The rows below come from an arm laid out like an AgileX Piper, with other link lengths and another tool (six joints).
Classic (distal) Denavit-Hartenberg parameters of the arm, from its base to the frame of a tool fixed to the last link. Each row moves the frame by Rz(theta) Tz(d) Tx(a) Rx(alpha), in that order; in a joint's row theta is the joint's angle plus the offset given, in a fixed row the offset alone. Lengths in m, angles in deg.
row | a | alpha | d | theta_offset
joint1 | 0 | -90 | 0.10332 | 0
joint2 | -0.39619 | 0 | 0 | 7.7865
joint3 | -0.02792 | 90 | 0 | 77.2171
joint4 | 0 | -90 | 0.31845 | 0
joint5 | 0 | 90 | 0 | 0
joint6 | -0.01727 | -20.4 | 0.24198 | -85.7
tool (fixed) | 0 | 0 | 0.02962 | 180
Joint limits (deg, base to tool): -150..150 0..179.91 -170..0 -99.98..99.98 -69.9..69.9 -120..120
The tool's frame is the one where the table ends.
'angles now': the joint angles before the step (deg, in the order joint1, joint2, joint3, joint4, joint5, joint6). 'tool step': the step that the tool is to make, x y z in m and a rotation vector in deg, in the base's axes. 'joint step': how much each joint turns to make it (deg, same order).
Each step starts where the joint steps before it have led.
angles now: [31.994, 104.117, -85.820, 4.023, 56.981, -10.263]
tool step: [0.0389, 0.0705, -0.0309, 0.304, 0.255, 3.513]
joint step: [3.473, 11.927, -13.267, 0.391, 1.389, -0.027]
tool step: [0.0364, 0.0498, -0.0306, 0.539, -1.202, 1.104]
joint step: [1.841, 9.780, -11.573, -0.628, 0.449, 0.950]
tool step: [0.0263, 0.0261, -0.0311, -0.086, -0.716, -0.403]
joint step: [0.701, 7.215, -8.110, -1.030, 0.313, 1.393]
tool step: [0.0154, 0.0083, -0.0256, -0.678, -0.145, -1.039]
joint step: [0.127, 4.371, -4.242, -1.175, 0.128, 1.464]
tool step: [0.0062, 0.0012, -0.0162, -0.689, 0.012, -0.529]
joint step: [0.026, 1.995, -1.298, -0.811, -0.275, 0.737]
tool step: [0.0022, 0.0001, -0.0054, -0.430, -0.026, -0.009]
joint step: [0.027, 0.786, -0.727, -0.402, 0.186, 0.117]
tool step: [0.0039, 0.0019, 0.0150, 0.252, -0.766, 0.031]
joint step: [0.023, -0.020, -2.463, -0.298, 1.725, 0.048]
